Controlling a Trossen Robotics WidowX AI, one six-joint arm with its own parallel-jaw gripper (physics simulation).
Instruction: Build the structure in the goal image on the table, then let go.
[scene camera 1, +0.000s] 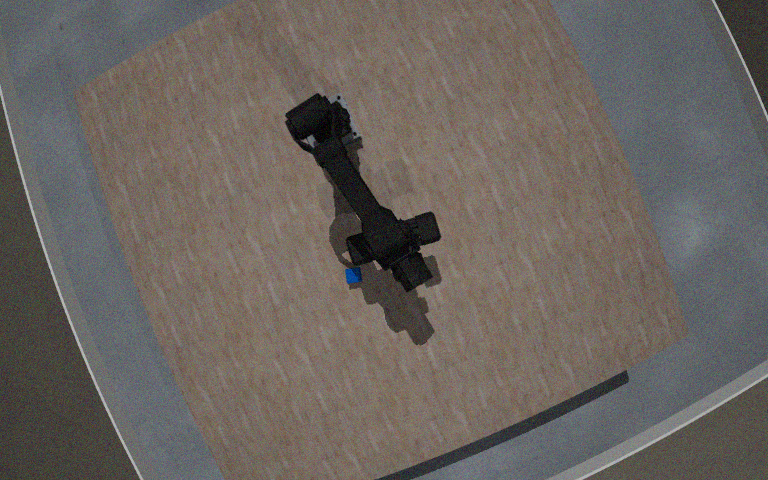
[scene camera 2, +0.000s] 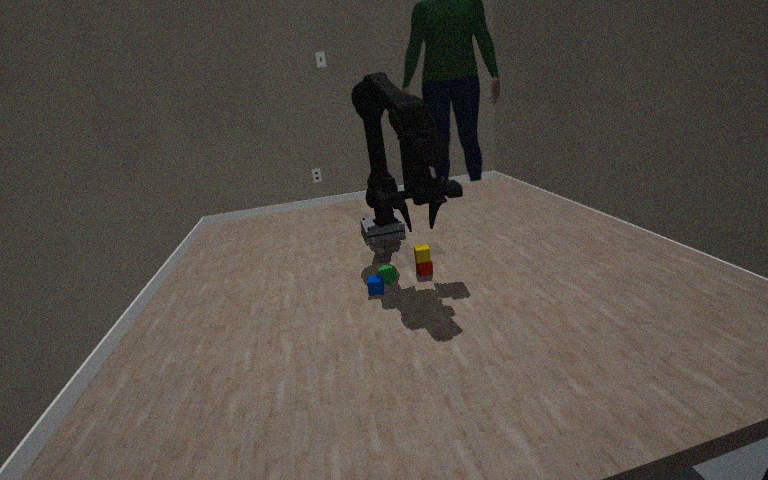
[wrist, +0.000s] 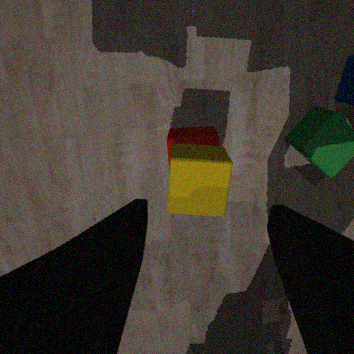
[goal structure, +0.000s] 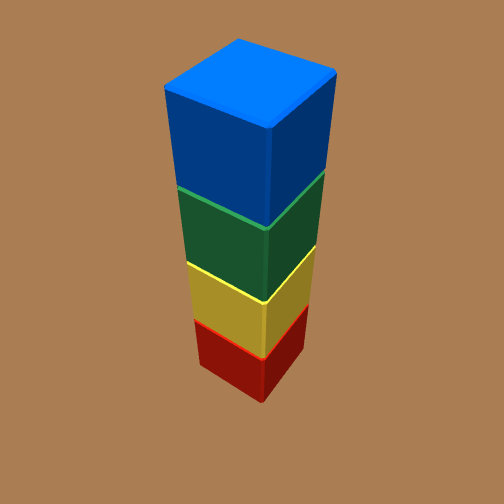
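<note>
A yellow cube (scene camera 2: 421, 253) (wrist: 199, 186) sits on top of a red cube (scene camera 2: 424, 268) (wrist: 194, 135). A green cube (scene camera 2: 387, 274) (wrist: 322, 140) lies on the table beside the stack, turned at an angle in the wrist view. A blue cube (scene camera 1: 353, 275) (scene camera 2: 375, 285) (wrist: 346, 87) lies close to the green one; part of it shows at the right edge of the wrist view. My gripper (scene camera 2: 421, 228) (wrist: 208, 213) is open and empty, above the yellow cube and apart from it. In the first scene view the arm hides the stack and the green cube.
The arm's base (scene camera 2: 382, 230) stands on the wooden table top (scene camera 1: 509, 198) (scene camera 2: 283, 367), behind the cubes in the second scene view. Dark arm shadows fall around the cubes. A person (scene camera 2: 451, 45) in a green top stands beyond the table, near the wall.
</note>
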